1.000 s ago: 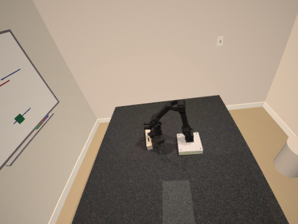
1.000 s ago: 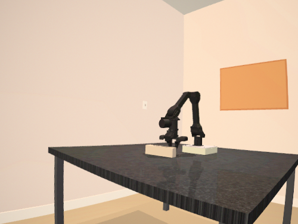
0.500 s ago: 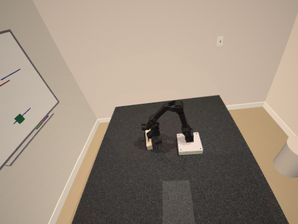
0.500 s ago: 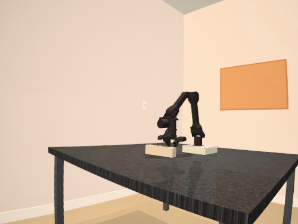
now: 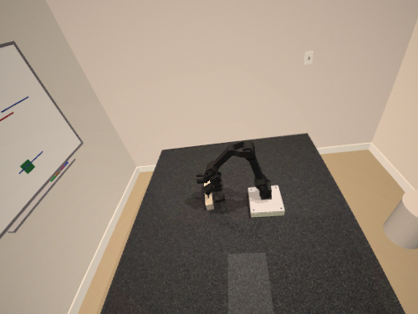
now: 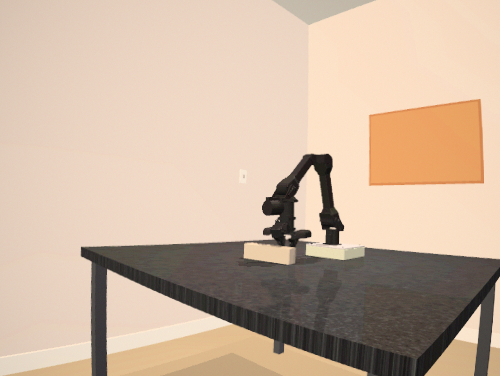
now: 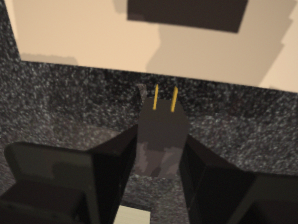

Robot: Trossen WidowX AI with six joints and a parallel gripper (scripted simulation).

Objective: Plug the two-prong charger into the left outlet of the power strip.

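Now: gripper tip 2 cm short of the grey charger and 1 cm below it.
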